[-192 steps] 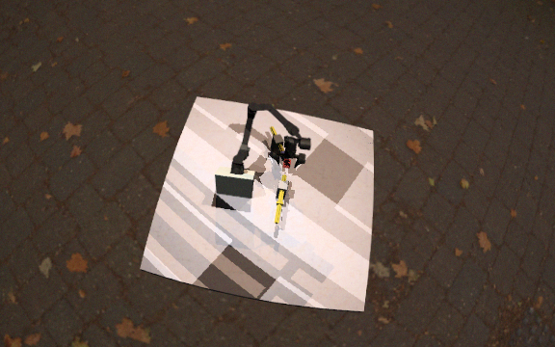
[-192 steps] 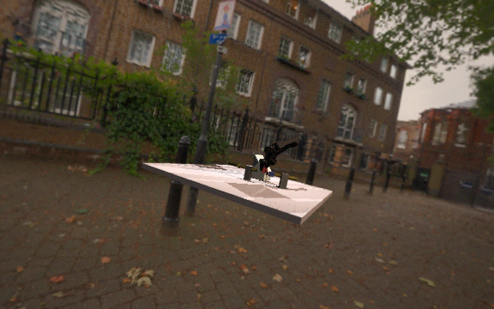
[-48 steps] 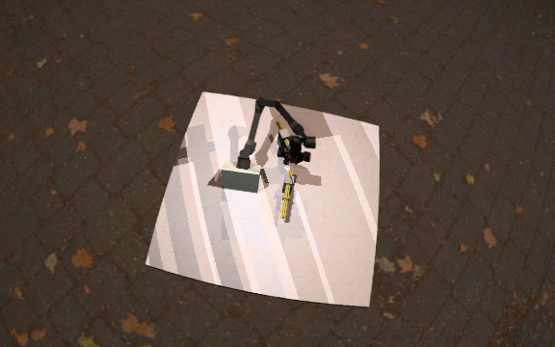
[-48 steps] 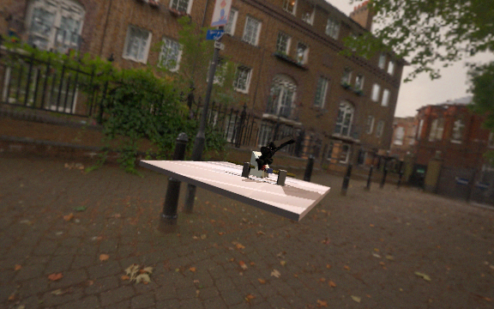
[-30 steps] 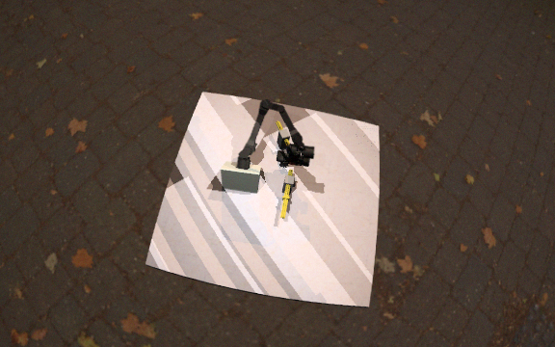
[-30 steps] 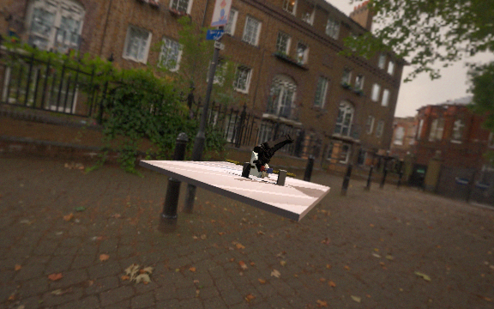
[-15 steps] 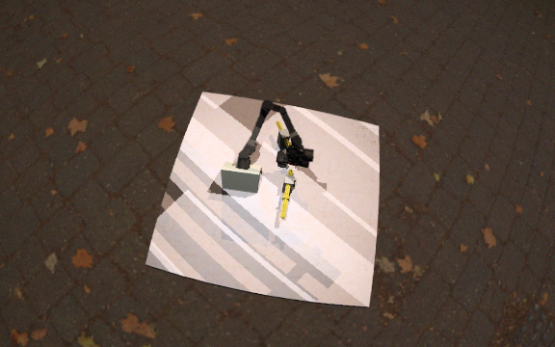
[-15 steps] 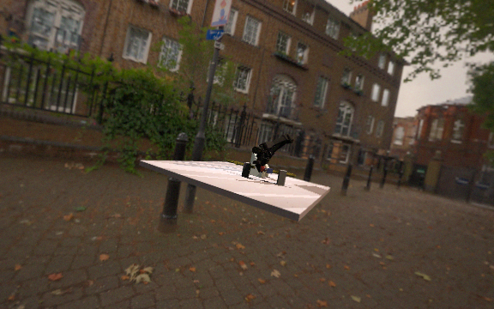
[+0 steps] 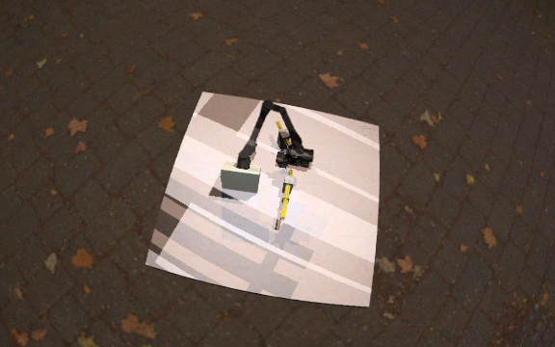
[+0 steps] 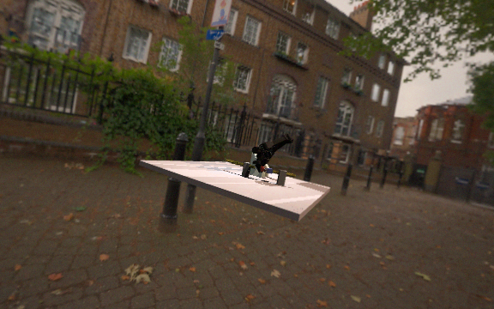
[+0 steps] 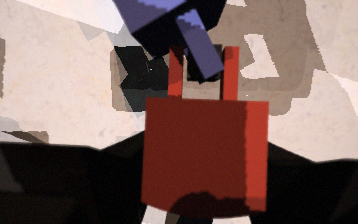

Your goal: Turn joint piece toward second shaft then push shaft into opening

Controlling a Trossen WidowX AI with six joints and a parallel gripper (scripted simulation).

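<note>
My gripper tip is now 10 mm to the right of the red square joint piece and 40 mm below it.
</note>
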